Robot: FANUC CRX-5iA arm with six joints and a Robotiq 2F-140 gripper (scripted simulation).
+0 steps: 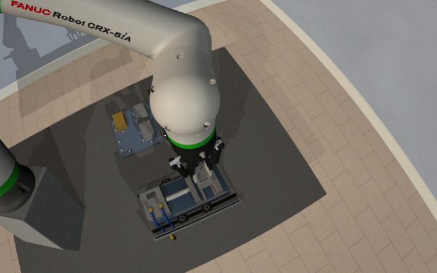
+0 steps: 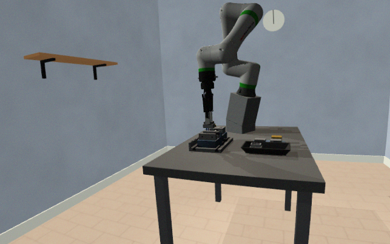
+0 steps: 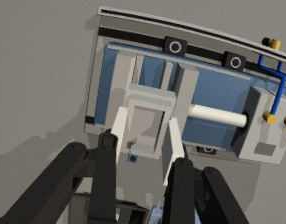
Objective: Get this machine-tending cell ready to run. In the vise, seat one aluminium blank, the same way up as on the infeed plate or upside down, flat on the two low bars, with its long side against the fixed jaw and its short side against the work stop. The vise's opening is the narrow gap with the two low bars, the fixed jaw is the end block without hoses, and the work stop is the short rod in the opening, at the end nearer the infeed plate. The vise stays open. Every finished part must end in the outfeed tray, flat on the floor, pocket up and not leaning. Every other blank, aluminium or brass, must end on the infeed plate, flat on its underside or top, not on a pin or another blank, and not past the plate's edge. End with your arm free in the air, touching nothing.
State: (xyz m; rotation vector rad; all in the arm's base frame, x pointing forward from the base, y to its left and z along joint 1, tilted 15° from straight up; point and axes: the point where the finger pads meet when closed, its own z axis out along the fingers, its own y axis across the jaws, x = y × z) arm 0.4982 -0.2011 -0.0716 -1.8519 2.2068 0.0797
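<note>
Now: hand 90 mm past the white rod, 10 mm to the right of it and 100 mm above it. From my hand the other things lie so: brass blank 130 mm behind, 390 mm to the left, 160 mm below; then vise 70 mm behind, 10 mm to the left, 140 mm below.
</note>
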